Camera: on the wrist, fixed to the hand. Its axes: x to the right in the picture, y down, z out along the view.
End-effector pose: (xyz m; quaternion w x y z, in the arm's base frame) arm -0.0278 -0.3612 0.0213 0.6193 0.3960 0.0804 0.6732
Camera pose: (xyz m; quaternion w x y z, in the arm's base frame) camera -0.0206 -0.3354 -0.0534 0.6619 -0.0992 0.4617 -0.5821
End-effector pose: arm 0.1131 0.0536 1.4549 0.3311 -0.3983 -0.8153 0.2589
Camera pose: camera 0.1318 0.0245 1.5264 0.3332 0.7999 -0.3784 -0.3256
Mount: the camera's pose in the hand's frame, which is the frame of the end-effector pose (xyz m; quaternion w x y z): -0.0087 -0.0560 -0.0556 0.0159 0.0341 0.0690 -0.9969
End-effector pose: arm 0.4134 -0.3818 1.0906 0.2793 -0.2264 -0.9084 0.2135
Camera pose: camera 0.4371 -0.4170 1.1577 0.2877 0.8968 -0.2136 -0.2597
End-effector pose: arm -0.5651 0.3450 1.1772 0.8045 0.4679 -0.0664 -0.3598
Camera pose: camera -0.5757 0.3728 1.1036 0.3573 -0.1259 -0.5086 0.7732
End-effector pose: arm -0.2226 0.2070 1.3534 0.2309 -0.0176 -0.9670 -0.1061
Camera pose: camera -0.1949 0.1406 1.3869 0.0348 -0.9789 0.0206 0.2001
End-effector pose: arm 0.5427 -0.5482 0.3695 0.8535 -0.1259 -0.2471 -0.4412
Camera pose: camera 0.5101 -0.5987 0.3176 0.4049 -0.3039 0.0856 0.8581
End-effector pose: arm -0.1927 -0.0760 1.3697 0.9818 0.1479 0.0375 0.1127
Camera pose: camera -0.1953 -0.1145 1.3003 0.1203 -0.0093 0.2196 -0.9681
